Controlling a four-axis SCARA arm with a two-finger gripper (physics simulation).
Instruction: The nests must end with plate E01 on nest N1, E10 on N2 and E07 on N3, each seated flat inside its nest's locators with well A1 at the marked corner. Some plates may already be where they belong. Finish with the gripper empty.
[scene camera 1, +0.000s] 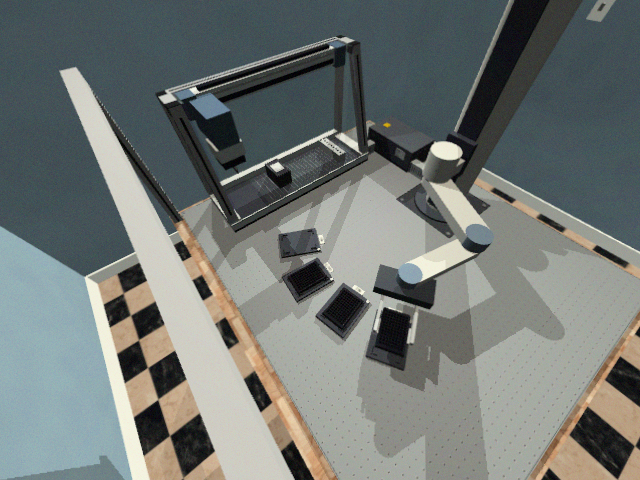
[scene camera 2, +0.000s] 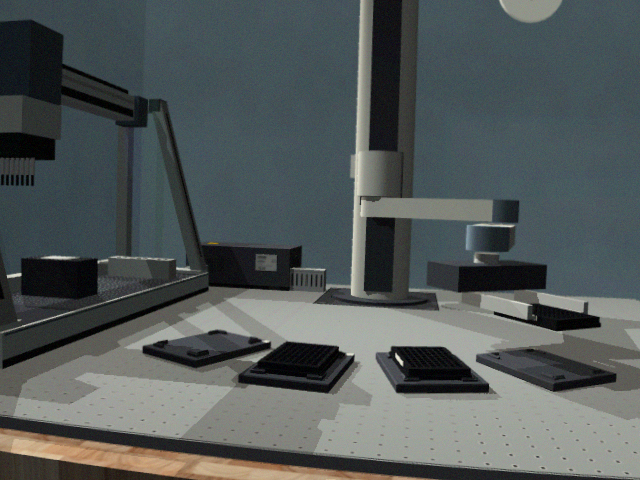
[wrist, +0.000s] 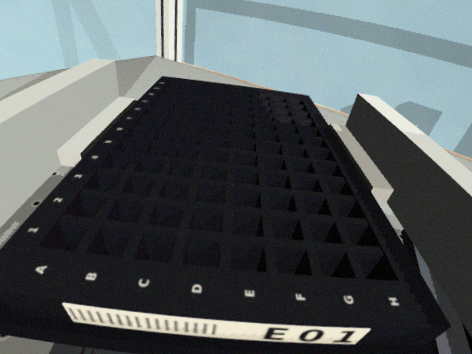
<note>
In view: my gripper (scene camera 2: 558, 310), a nest N1 (scene camera 2: 528, 366), a nest N3 (scene camera 2: 221, 347) and an out nest (scene camera 2: 339, 367).
My gripper also shows in scene camera 1 (scene camera 1: 392, 337) and in the wrist view (wrist: 236, 99). The nest N3 also shows in scene camera 1 (scene camera 1: 300, 242).
</note>
